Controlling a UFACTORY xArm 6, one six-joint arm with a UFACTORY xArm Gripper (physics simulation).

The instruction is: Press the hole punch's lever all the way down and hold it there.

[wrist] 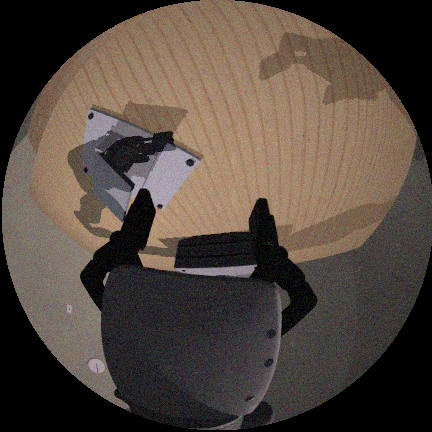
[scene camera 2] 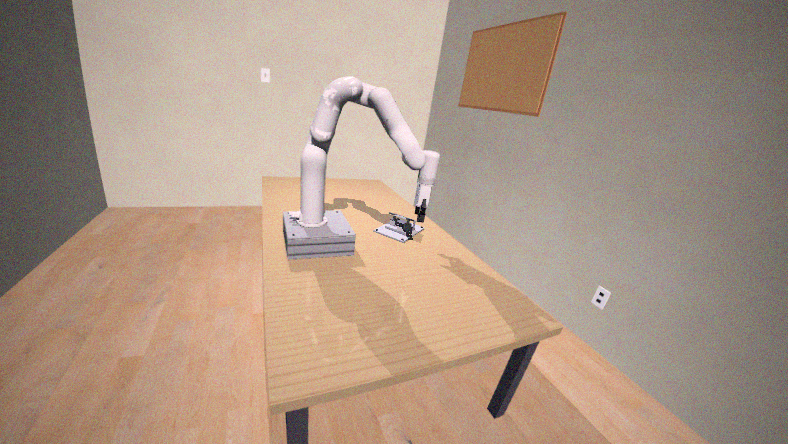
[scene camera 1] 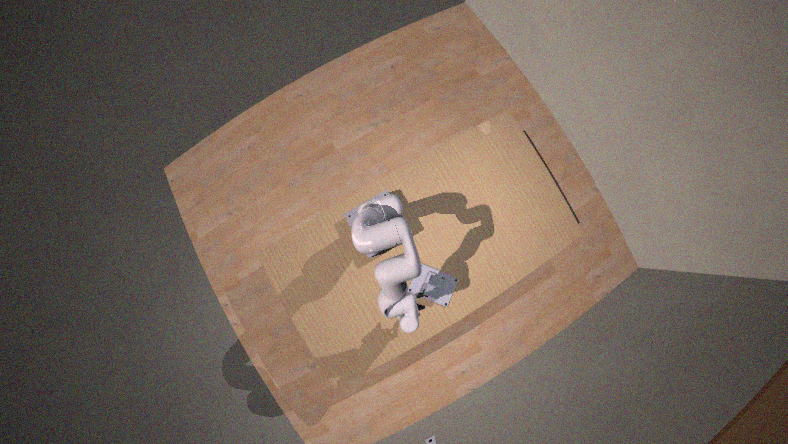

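Pixels of known places: gripper, fingertip midpoint: [wrist: 201,203] [scene camera 2: 418,218]; arm's base, origin of the base link: [scene camera 2: 311,221].
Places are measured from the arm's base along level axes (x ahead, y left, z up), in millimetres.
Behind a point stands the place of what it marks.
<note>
The hole punch [scene camera 1: 435,284] @[x 430, y 146, z -14 mm] [scene camera 2: 405,225] @[x 454, y 99, z -49 mm] sits on a light grey base plate [scene camera 2: 390,233] @[x 376, y 79, z -85 mm] [wrist: 172,180] @[x 383, y 56, z -85 mm] with dark screws at its corners. Its grey lever plate [wrist: 102,182] @[x 457, y 146, z -21 mm] looks raised and slanted above the base, with dark parts beside it in the wrist view. My gripper [scene camera 1: 421,302] @[x 460, y -34, z 46 mm] [scene camera 2: 420,220] @[x 460, y -34, z 46 mm] [wrist: 201,203] @[x 460, y -34, z 46 mm] is open and empty, pointing down. It is low beside the punch, near the plate's edge. In the wrist view, the left fingertip is close to the lever's lower end and overlaps the plate's edge; I cannot tell whether it touches. In scene camera 1, the arm partly hides the gripper.
The wooden table [scene camera 2: 341,308] @[x 84, y -447, z -93 mm] [wrist: 225,100] @[x 512, y -59, z -93 mm] carries the punch and the arm's grey base box [scene camera 2: 319,242] @[x 28, y -139, z -27 mm] [wrist: 215,250] @[x 152, y 9, z -49 mm]. The table's far long edge runs close behind the gripper in scene camera 2. Dark arm shadows lie across the table. A cork board [scene camera 2: 512,65] hangs on the wall.
</note>
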